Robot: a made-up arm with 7 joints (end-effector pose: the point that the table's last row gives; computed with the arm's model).
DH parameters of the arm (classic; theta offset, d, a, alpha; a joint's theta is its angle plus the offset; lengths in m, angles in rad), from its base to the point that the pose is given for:
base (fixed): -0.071 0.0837 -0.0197 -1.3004
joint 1: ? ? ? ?
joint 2: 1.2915 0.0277 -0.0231 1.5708
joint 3: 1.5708 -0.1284 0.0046 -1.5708
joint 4: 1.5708 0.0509 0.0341 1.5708
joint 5: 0 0.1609 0.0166 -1.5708
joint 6: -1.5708 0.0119 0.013 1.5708
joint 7: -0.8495 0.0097 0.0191 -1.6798
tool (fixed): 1.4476 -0.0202 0 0
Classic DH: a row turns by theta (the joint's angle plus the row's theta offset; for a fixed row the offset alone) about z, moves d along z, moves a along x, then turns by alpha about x.
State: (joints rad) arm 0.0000 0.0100 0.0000 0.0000 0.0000 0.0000 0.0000
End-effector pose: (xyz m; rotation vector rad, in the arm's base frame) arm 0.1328 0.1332 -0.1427 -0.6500 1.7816 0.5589
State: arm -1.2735 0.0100 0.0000 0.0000 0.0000 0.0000 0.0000
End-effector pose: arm 0.2704 0.0383 0.1634 -0.5353 0.7124 -0.1760
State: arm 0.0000 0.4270 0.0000 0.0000 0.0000 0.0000 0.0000
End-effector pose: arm 0.1424 0.1955 -0.1053 -0.2772 1.6264 0.8184
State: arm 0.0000 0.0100 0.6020 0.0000 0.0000 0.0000 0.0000
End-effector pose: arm 0.0838 0.2267 -0.1292 -1.0707 1.5152 1.0683
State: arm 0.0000 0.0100 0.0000 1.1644 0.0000 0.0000 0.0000
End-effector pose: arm -0.0353 0.1345 -0.2380 -0.3139 2.8391 1.0761
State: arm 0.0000 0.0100 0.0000 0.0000 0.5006 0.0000 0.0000
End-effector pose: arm 0.1311 0.1374 -0.1494 -0.2028 1.5895 0.8662
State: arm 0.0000 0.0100 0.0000 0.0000 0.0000 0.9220 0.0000
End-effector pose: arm 0.1347 0.1333 -0.1567 -0.4106 2.6249 0.9640
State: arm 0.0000 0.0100 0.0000 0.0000 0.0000 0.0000 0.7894
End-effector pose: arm 0.1525 0.1396 -0.1476 -1.1936 1.4050 1.2206
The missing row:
joint 1: -1.3111 0.0649 -0.0342 -1.5708
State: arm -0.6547 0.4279 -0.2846 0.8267 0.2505 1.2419 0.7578
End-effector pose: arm 0.2280 0.2135 -0.1314 0.2601 1.2835 2.6354
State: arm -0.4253 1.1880 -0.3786 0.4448 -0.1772 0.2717 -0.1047
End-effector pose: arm 0.2001 0.2698 0.0097 0.3033 1.6328 1.4857
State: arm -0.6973 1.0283 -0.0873 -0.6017 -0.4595 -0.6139 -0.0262
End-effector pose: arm 0.1757 0.1125 0.1553 0.0319 0.2341 -0.2965
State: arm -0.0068 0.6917 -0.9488 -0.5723 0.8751 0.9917 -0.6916
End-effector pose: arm 0.1112 0.0546 -0.0789 1.3137 1.7407 0.8084
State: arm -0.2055 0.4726 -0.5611 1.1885 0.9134 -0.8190 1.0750
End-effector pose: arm 0.0645 0.2287 -0.1938 0.3762 1.1555 0.8267
